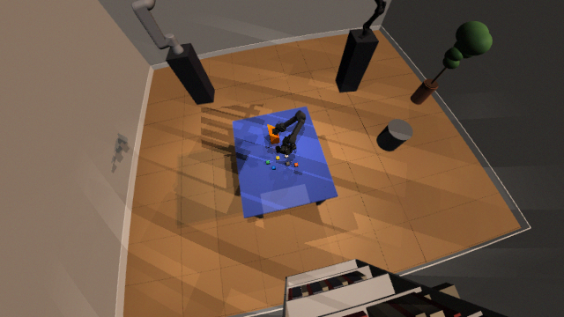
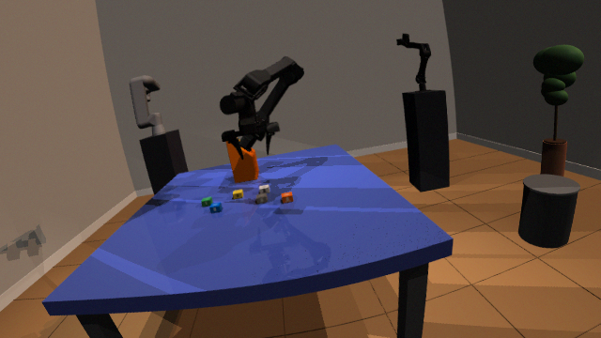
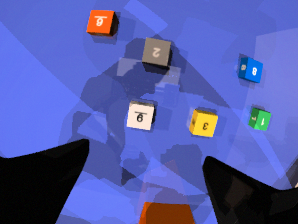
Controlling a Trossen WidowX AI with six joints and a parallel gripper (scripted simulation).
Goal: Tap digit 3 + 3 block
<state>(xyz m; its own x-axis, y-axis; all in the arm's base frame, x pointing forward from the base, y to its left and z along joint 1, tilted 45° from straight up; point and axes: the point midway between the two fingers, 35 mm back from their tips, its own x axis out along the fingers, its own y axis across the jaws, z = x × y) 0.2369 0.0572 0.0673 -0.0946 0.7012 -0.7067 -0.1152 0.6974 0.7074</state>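
The orange block is 12 cm below my gripper tip, 10 cm ahead of it and 9 cm to the left of it. From my gripper tip the other things lie so: yellow block 12 cm below, 9 cm to the right, 1 cm ahead; then white block 12 cm below, 1 cm to the left, 1 cm behind; then grey block 12 cm below, 8 cm ahead, 1 cm to the left.
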